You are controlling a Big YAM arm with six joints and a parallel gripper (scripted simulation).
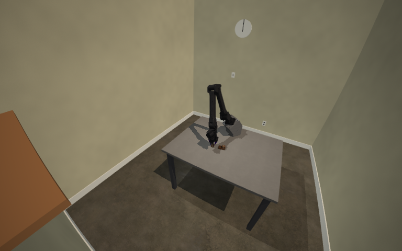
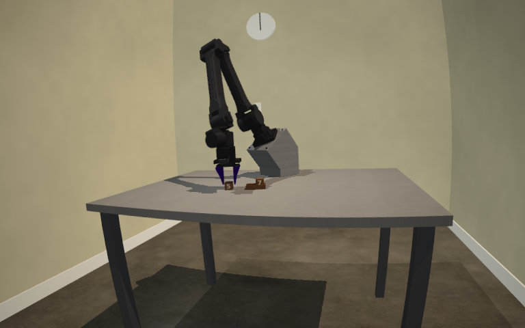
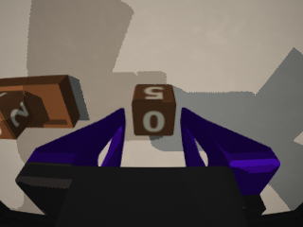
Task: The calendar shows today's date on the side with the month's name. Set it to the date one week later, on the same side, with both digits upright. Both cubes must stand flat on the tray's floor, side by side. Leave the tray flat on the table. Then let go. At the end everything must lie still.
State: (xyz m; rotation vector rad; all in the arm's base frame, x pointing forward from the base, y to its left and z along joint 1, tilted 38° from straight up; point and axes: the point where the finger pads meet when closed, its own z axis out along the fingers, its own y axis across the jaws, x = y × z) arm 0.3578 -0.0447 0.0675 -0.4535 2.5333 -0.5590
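Right now the brown tray is 2 cm behind my hand, 10 cm to the left of it and 2 cm below it.
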